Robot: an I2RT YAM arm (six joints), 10 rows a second.
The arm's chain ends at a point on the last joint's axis. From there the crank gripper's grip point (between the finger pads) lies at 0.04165 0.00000 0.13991 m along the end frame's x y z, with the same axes.
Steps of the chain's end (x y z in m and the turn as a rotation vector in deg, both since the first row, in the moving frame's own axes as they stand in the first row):
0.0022 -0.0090 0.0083 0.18 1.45 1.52
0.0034 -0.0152 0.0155 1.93 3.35 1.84
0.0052 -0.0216 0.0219 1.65 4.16 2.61
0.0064 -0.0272 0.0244 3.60 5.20 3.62
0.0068 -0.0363 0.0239 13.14 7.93 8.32
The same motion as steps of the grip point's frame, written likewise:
0.0057 -0.0083 0.0072 0.18 1.45 1.52
0.0116 -0.0184 0.0128 1.93 3.35 1.84
0.0153 -0.0235 0.0185 1.65 4.16 2.61
0.0191 -0.0328 0.0199 3.60 5.20 3.62
0.0273 -0.0599 0.0139 13.14 7.93 8.32

